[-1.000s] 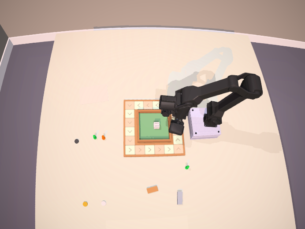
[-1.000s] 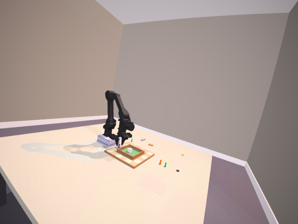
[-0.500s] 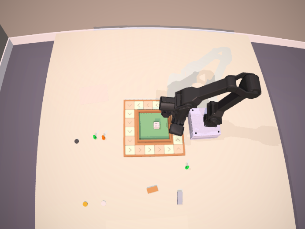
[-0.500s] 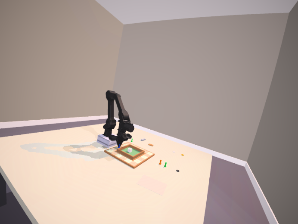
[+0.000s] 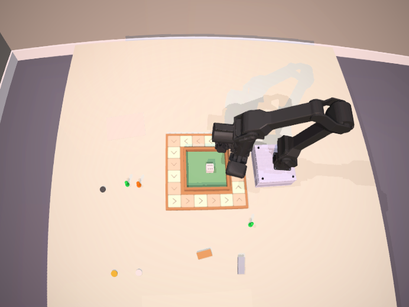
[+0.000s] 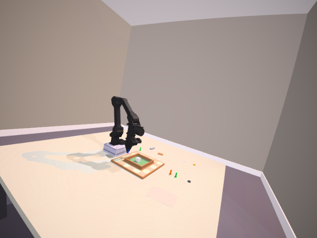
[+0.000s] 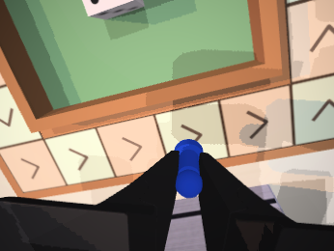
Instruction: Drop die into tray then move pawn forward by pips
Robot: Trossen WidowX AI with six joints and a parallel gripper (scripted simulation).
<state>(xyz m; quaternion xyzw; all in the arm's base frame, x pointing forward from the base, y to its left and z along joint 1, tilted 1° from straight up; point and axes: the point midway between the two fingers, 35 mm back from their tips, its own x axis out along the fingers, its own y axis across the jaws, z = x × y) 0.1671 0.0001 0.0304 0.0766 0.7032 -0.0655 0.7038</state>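
Now: gripper tip 9 cm short of the pale die, 3 cm to the right of it and 3 cm above it. Round my gripper tip: green dice tray 10 cm ahead, 5 cm below, 3 cm to the left; then orange block 33 cm to the left, 9 cm ahead, 5 cm below; then blue pawn 1 cm above.
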